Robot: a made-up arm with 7 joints. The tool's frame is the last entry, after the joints.
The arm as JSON. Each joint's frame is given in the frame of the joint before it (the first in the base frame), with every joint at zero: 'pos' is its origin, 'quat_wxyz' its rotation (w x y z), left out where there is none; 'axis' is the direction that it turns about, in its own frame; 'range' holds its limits. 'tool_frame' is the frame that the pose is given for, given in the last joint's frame.
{
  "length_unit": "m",
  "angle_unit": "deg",
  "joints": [
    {
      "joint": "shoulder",
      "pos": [
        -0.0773,
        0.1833,
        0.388
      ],
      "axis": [
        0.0,
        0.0,
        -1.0
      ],
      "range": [
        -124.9,
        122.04
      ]
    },
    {
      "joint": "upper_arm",
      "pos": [
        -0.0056,
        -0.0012,
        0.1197
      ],
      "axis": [
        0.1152,
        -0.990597,
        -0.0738
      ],
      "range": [
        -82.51,
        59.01
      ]
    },
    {
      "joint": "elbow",
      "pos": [
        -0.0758,
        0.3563,
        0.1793
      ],
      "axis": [
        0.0,
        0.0,
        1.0
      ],
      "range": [
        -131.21,
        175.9
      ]
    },
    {
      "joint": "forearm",
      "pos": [
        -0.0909,
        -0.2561,
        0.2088
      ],
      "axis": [
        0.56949,
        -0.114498,
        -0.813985
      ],
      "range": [
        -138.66,
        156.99
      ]
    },
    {
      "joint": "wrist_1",
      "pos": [
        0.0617,
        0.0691,
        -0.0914
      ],
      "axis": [
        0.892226,
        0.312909,
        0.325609
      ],
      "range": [
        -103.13,
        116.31
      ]
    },
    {
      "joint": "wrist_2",
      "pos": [
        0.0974,
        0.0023,
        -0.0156
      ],
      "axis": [
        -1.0,
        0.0,
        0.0
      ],
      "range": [
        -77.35,
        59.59
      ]
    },
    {
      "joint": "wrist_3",
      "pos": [
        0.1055,
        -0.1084,
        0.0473
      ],
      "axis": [
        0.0,
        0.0,
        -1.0
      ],
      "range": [
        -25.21,
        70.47
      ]
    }
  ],
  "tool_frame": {
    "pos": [
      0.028,
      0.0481,
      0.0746
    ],
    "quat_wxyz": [
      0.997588,
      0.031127,
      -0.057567,
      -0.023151
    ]
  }
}
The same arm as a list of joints. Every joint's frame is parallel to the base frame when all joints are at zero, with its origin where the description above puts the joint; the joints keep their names.
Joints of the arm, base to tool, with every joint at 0 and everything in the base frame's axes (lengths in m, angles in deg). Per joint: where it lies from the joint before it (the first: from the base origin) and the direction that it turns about. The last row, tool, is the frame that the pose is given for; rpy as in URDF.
shoulder: axis -z origin -0.0773 0.1833 0.388
upper_arm: axis 0.1152 -0.990597 -0.0738 origin -0.0056 -0.0012 0.1197
elbow: axis +z origin -0.0758 0.3563 0.1793
forearm: axis 0.56949 -0.114498 -0.813985 origin -0.0909 -0.2561 0.2088
wrist_1: axis 0.892226 0.312909 0.325609 origin 0.0617 0.0691 -0.0914
wrist_2: axis -x origin 0.0974 0.0023 -0.0156
wrist_3: axis -z origin 0.1055 -0.1084 0.0473
tool: origin 0.028 0.0481 0.0746 rpy 3.74 -6.51 -2.87
Joint limits (deg, base to tool): -124.9..122.04 -82.51..59.01 -131.21..175.9 -138.66..156.99 -103.13..116.31 -77.35..59.59 -25.21..70.47

